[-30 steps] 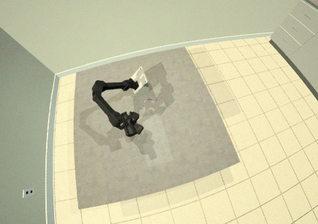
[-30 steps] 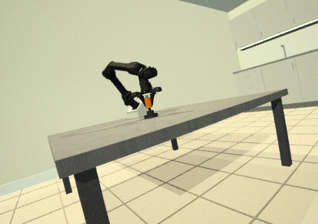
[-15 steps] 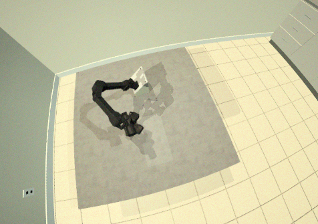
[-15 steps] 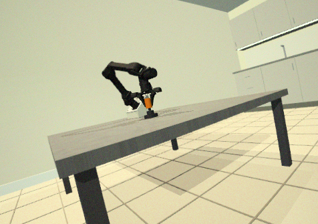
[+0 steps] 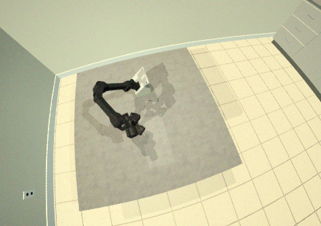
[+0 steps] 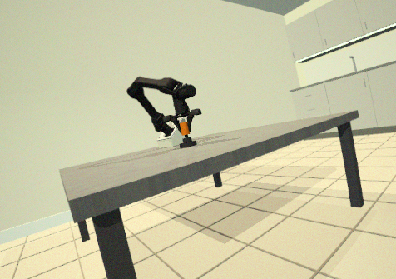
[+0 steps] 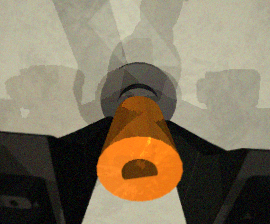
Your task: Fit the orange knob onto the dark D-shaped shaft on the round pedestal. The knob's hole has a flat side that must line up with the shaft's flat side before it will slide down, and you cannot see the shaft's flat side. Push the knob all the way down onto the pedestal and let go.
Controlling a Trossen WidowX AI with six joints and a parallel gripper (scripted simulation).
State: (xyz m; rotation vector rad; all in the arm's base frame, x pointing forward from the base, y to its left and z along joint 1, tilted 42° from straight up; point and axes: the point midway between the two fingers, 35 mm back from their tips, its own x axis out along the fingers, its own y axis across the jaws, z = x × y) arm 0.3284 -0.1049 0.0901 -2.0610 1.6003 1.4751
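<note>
Right now my gripper tip is 20 mm below the orange knob. The rest, counted from my gripper tip: round pedestal (40 mm below).
</note>
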